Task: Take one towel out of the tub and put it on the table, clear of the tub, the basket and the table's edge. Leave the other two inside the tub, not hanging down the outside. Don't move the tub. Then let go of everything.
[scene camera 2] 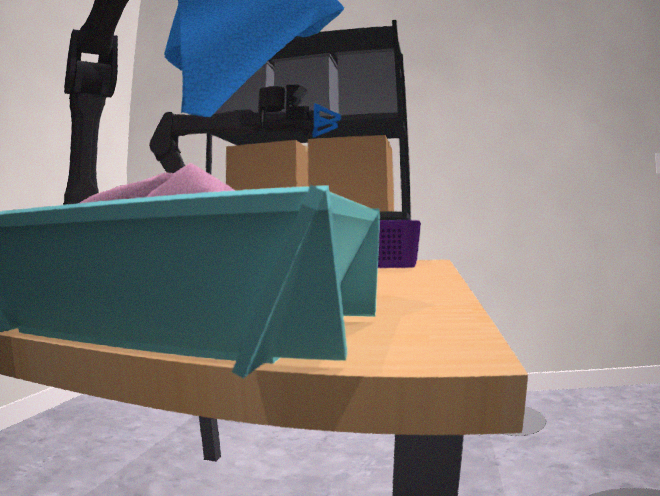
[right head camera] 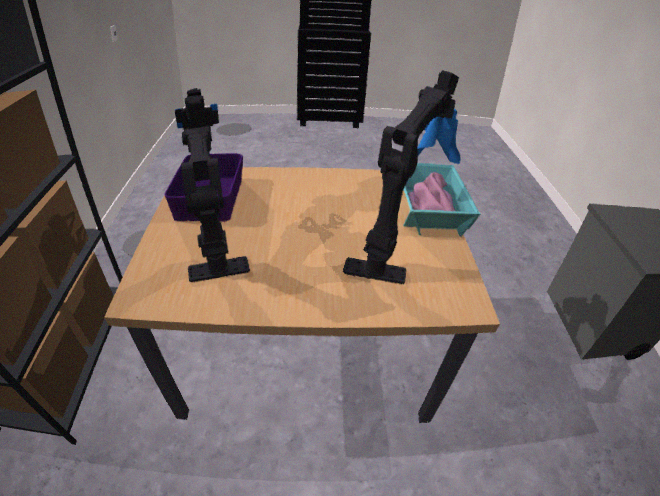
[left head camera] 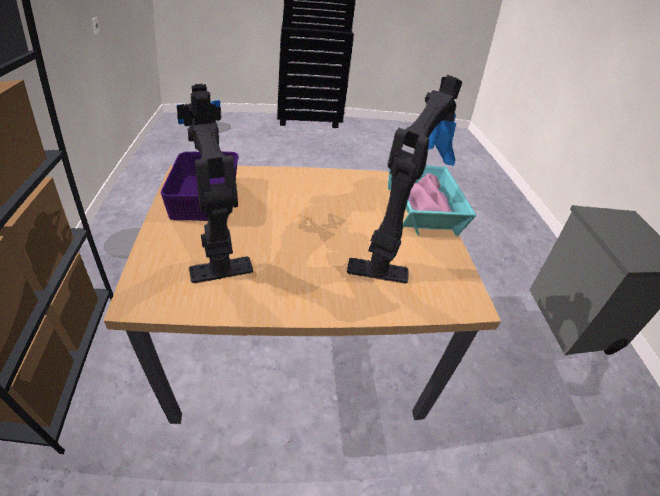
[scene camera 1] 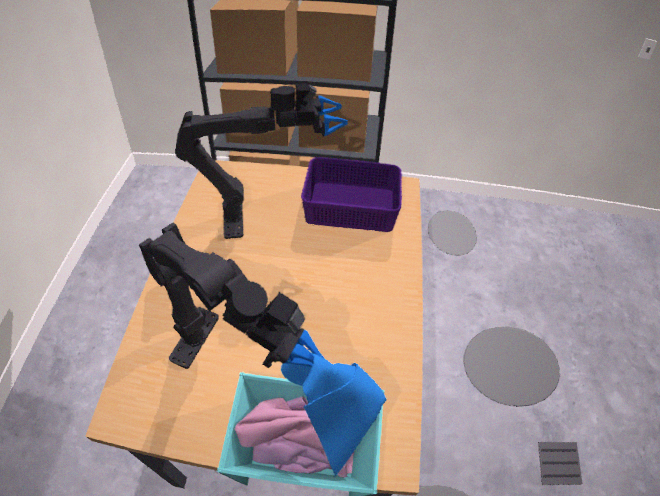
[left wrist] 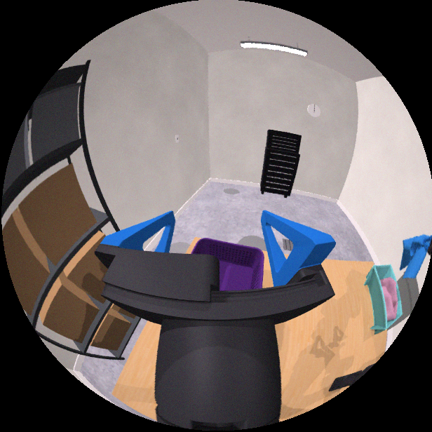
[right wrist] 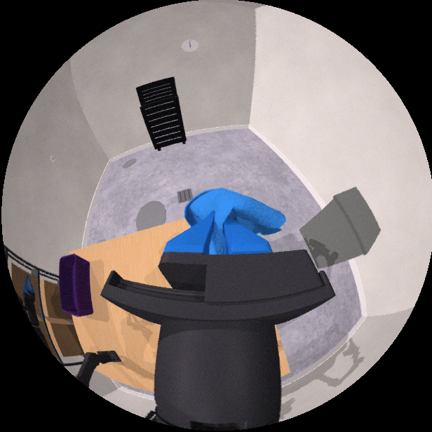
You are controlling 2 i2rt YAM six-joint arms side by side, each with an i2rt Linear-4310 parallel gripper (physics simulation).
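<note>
A blue towel point(left head camera: 444, 141) point(right head camera: 447, 138) point(scene camera 1: 346, 405) point(scene camera 2: 229, 48) point(right wrist: 255, 212) hangs from my right gripper point(scene camera 1: 305, 364) point(right wrist: 217, 215), which is shut on its upper part. The towel is above the teal tub point(left head camera: 440, 219) point(right head camera: 442, 219) point(scene camera 1: 228, 453) point(scene camera 2: 160, 272), with its lower corner hanging over the tub in scene camera 1. Pink cloth point(left head camera: 429, 194) point(right head camera: 433, 194) point(scene camera 1: 277, 424) point(scene camera 2: 186, 182) lies crumpled inside the tub; whether it is one towel or two I cannot tell. My left gripper point(scene camera 1: 343, 114) point(left wrist: 217, 215) is open and empty, high beyond the purple basket point(left head camera: 178, 206) point(right head camera: 181, 208) point(scene camera 1: 349, 217).
The tub stands near the right edge of the wooden table point(left head camera: 256, 306) point(scene camera 1: 341, 288). The basket stands at the table's left back in the head views. A shelf rack point(scene camera 1: 391, 32) with cardboard boxes stands beyond the table, and a grey bin point(left head camera: 581, 261) stands on the floor.
</note>
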